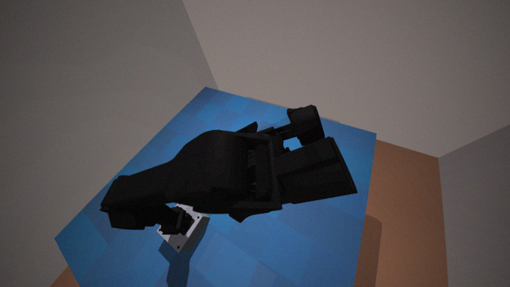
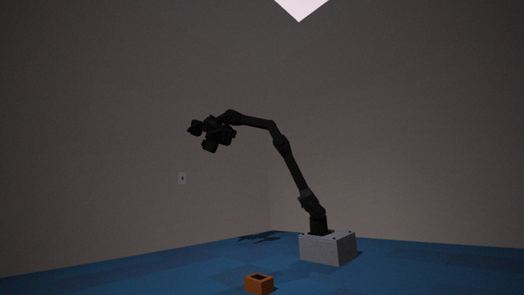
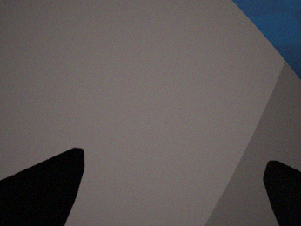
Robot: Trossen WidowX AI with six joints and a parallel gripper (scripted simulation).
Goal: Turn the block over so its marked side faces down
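My gripper tip is 43 cm above the orange block, 26 cm to the right of it and 5 cm past it.
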